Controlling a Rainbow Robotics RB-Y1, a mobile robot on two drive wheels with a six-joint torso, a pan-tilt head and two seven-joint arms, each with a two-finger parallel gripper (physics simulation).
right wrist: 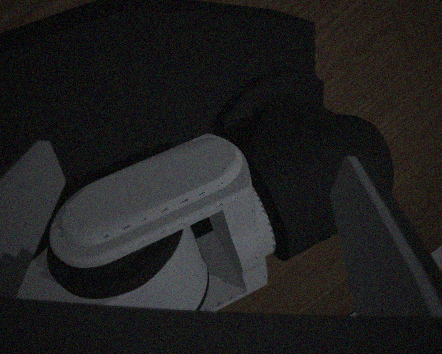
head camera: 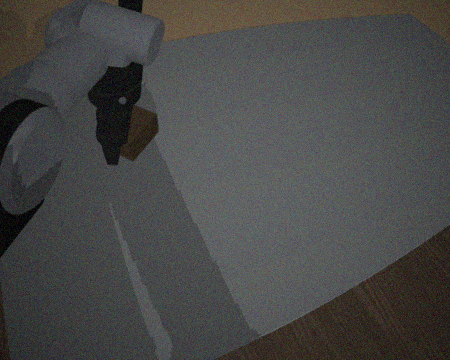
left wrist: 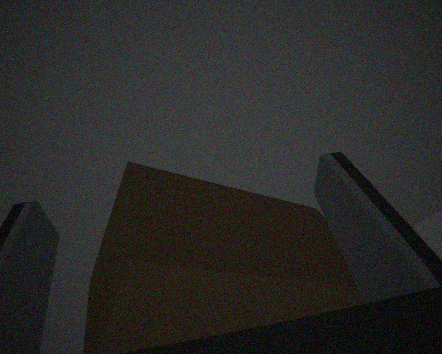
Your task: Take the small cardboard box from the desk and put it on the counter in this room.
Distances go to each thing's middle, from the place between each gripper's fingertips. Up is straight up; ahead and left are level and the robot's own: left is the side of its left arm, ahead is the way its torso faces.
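Labels:
As for the brown cardboard box (head camera: 144, 127), my left gripper is 3 cm to the left of it, 1 cm short of it and 2 cm below it.
The brown cardboard box is 890 mm ahead of my right hand, 310 mm above it and 480 mm to the left of it.

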